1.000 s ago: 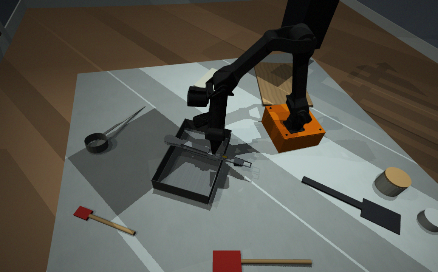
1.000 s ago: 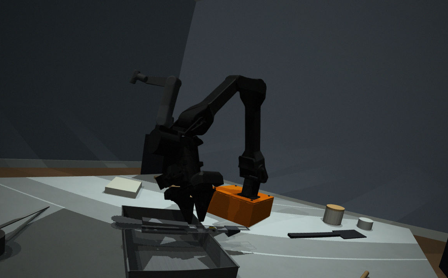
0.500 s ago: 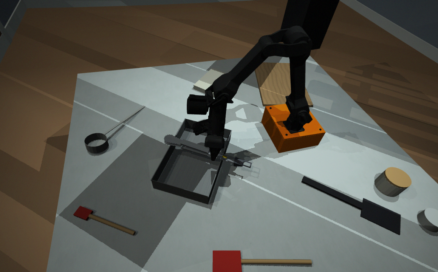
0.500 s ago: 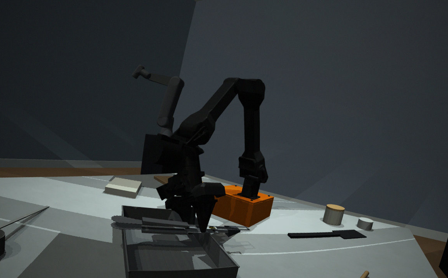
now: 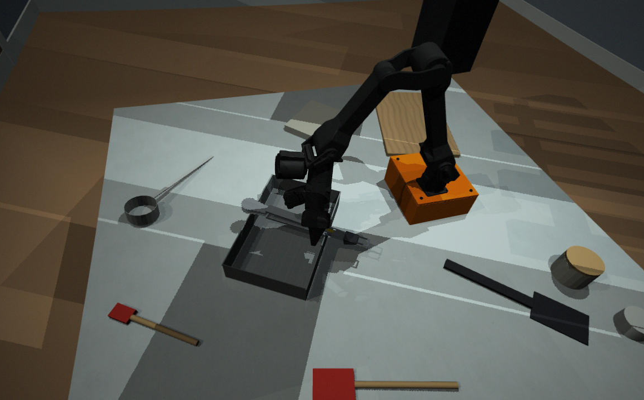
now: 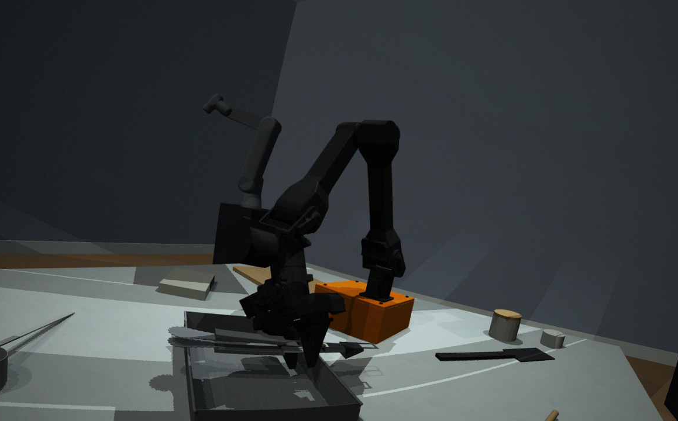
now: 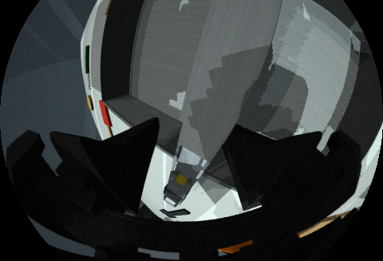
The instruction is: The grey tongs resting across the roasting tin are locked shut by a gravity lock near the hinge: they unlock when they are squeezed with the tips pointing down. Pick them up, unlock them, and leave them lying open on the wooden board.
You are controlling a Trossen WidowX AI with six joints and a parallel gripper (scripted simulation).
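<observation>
Now: the dark roasting tin 50 mm to the right of my gripper tip, 50 mm ahead of it and 10 mm below it. From my gripper tip the other things lie so: wooden board (510 mm behind, 400 mm to the right, 30 mm below); beige block (490 mm to the right, 170 mm behind, 20 mm below); black spatula (420 mm behind, 280 mm to the left, 30 mm below).
</observation>
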